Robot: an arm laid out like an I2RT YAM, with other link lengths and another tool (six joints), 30 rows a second.
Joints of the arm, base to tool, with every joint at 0 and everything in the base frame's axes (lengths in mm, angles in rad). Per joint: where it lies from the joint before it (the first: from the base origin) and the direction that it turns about. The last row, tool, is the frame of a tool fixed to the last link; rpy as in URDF.
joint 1: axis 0 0 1 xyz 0 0 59.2
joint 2: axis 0 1 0 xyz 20.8 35.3 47.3
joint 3: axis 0 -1 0 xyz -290.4 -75.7 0
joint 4: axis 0 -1 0 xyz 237.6 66.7 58.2
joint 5: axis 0 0 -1 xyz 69.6 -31.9 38.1
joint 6: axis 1 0 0 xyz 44.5 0 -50.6
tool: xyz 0 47 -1 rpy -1.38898 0.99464 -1.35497
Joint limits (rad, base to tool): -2.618..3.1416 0..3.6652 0..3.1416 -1.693..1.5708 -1.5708..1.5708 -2.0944..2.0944
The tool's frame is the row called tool.
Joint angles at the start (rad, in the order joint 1, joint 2, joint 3, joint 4, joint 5, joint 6):
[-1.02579 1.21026 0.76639 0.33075 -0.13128 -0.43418]
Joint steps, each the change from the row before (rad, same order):
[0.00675 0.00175 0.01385 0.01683 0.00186 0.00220]
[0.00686 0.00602 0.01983 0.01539 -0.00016 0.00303]
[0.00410 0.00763 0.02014 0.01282 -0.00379 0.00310]
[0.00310 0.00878 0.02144 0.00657 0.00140 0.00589]
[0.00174 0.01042 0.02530 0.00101 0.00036 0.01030]
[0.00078 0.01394 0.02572 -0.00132 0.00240 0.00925]
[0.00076 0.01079 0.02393 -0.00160 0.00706 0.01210]
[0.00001 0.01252 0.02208 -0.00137 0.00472 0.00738]
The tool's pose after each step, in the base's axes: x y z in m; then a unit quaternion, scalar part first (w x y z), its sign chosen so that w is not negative. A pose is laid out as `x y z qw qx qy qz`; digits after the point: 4 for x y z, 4 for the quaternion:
0.1742 -0.2029 0.2898 0.4427 -0.0677 0.7105 -0.5428
0.1775 -0.2045 0.2969 0.4500 -0.0703 0.7000 -0.5500
0.1803 -0.2065 0.3035 0.4570 -0.0730 0.6908 -0.5555
0.1830 -0.2090 0.3097 0.4621 -0.0723 0.6838 -0.5600
0.1856 -0.2119 0.3165 0.4678 -0.0697 0.6781 -0.5626
0.1883 -0.2156 0.3221 0.4716 -0.0663 0.6743 -0.5643
0.1906 -0.2188 0.3281 0.4751 -0.0603 0.6703 -0.5669
0.1928 -0.2224 0.3327 0.4772 -0.0564 0.6674 -0.5690

